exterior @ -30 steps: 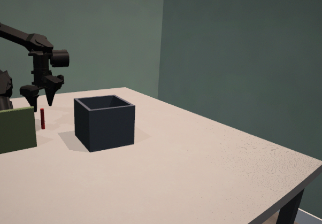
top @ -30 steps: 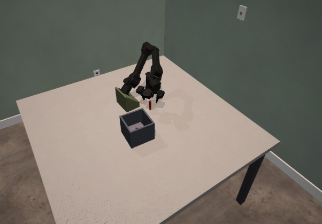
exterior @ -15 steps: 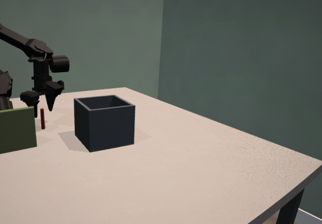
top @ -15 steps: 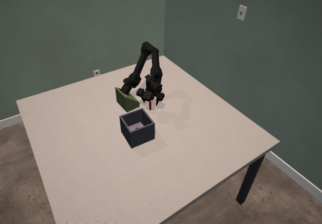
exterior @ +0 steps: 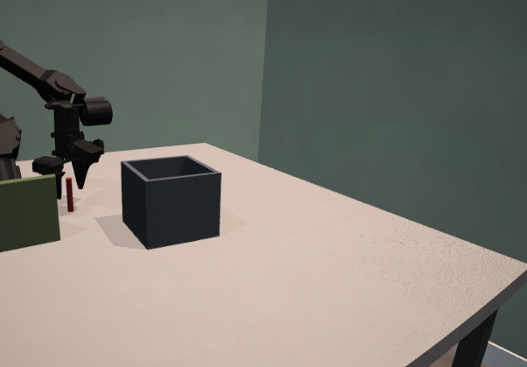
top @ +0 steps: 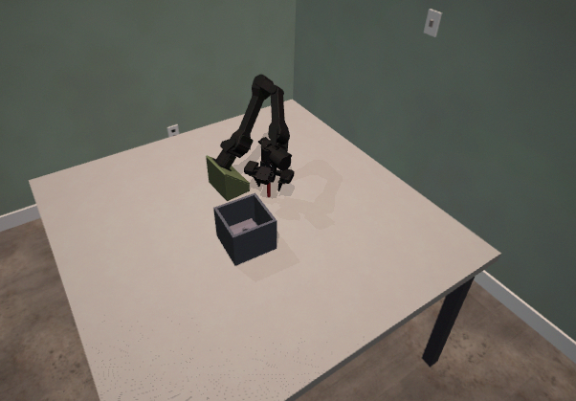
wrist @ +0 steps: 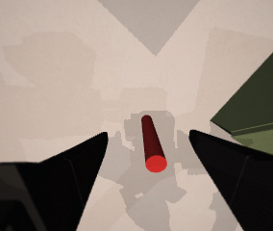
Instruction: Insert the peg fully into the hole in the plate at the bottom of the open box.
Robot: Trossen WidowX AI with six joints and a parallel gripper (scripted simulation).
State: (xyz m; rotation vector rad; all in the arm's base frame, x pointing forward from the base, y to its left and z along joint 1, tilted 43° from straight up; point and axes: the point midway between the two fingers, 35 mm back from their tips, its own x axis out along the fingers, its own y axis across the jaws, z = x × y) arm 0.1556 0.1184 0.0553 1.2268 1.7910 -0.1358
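Now: the red peg 40 mm below my hand. From my hand the other things lie so: pale grey plate: 170 mm ahead, 190 mm to the right, 30 mm below.
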